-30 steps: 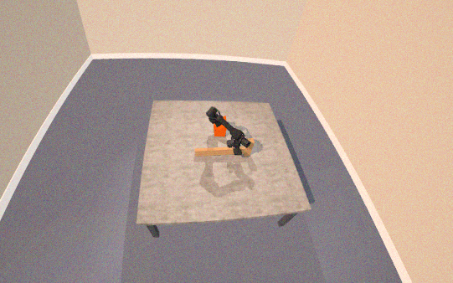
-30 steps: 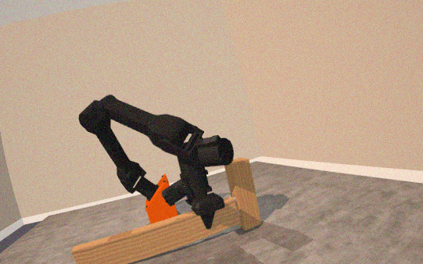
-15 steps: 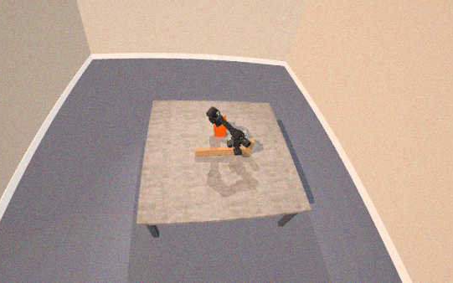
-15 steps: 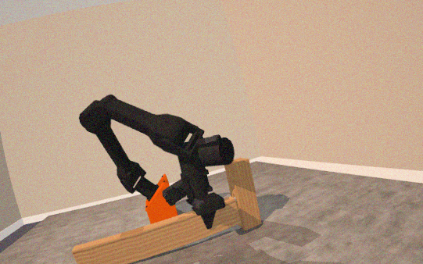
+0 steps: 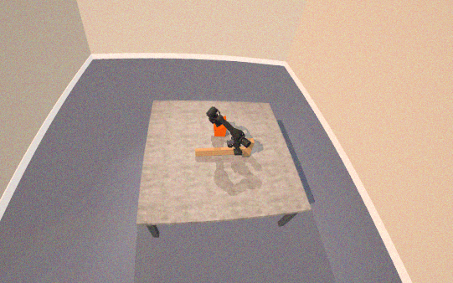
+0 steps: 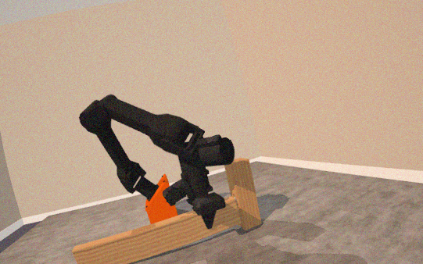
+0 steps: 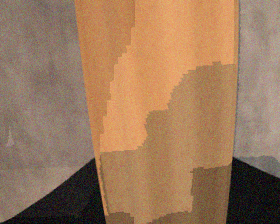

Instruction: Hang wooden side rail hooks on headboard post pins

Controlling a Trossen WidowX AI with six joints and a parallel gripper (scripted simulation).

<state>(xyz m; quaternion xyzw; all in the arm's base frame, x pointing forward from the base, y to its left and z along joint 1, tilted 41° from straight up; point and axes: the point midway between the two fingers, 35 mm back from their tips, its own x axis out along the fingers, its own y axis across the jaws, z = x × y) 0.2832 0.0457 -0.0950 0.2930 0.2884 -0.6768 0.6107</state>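
The headboard post is 110 mm to the left of my gripper tip and 40 mm above it.
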